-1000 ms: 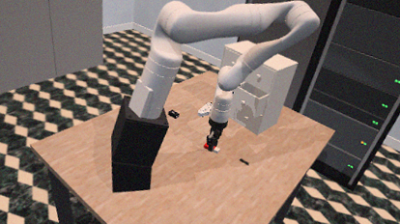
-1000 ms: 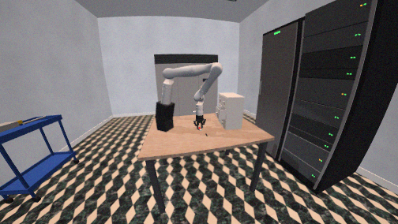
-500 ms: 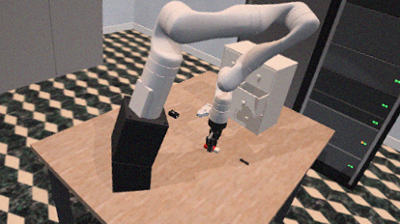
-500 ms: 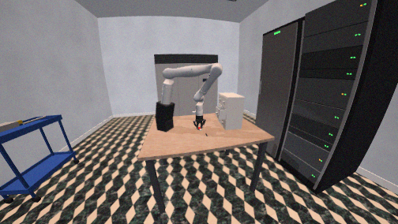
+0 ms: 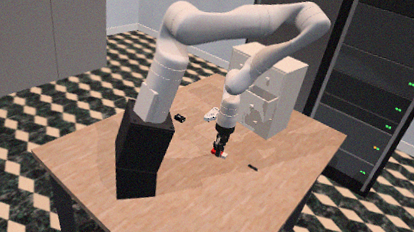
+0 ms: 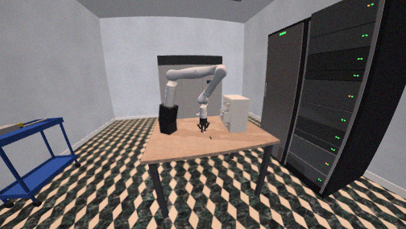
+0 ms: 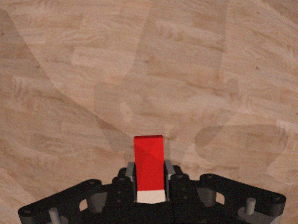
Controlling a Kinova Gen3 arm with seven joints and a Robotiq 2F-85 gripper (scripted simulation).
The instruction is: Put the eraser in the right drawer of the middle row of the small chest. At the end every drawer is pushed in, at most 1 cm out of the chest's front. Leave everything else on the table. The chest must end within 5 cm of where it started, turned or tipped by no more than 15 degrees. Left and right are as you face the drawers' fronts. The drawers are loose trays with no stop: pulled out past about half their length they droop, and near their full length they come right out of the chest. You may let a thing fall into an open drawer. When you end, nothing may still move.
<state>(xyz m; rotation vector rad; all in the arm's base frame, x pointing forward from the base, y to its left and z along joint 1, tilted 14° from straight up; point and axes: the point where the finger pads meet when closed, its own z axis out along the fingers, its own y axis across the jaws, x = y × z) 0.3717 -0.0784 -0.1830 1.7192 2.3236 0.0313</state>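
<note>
The eraser is 1 cm to the right of my hand and 1 cm below it. The rest, counted from my hand: thin dark object (5 cm ahead, 14 cm to the right, 1 cm below).
</note>
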